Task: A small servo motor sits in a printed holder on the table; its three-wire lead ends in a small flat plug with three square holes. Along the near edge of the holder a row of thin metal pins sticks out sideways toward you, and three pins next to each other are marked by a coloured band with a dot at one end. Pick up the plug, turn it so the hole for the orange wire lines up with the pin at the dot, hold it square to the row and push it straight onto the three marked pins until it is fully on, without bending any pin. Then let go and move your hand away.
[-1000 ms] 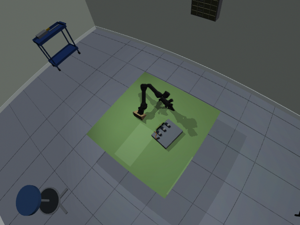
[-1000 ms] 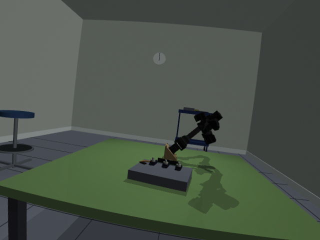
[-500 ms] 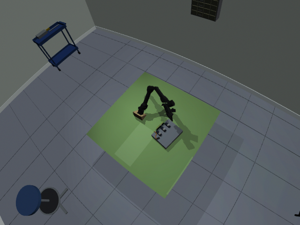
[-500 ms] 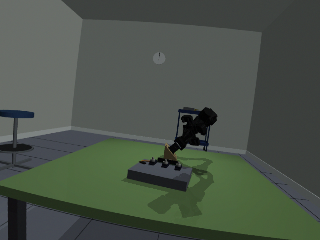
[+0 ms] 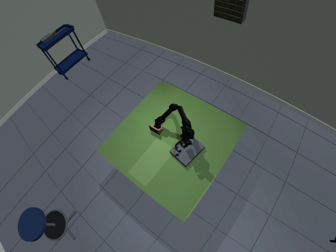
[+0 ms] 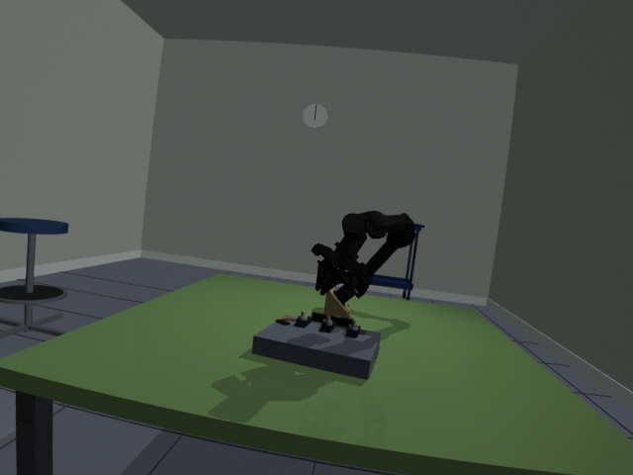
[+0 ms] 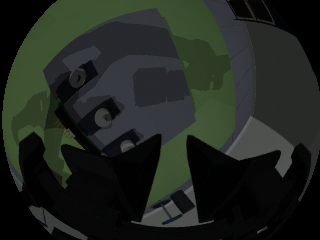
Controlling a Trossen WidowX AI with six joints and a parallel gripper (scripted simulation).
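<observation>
Now: the grey holder 140 mm below my gripper tip, 40 mm ahead of it and 10 mm to the left of it.
</observation>
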